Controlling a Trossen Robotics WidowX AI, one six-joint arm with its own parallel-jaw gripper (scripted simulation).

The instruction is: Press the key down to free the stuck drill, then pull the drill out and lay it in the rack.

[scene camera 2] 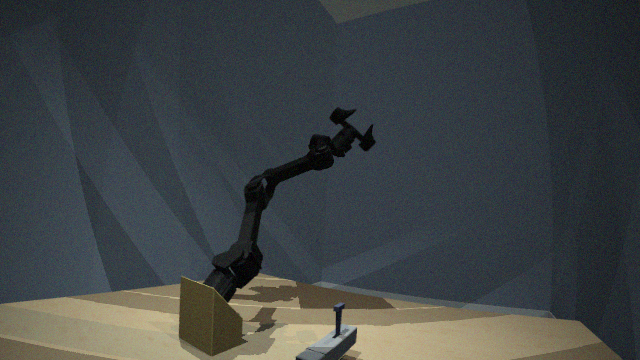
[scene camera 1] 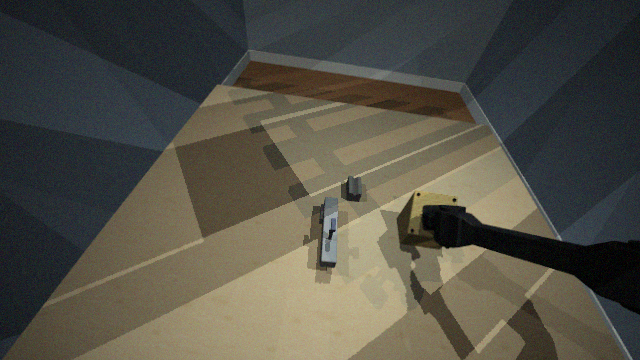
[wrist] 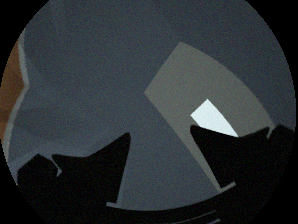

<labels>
gripper: scene camera 2; wrist; not seen in scene camera 1 (out of frame)
same spot on gripper: (wrist: 231, 158) = (scene camera 2: 346, 118)
</labels>
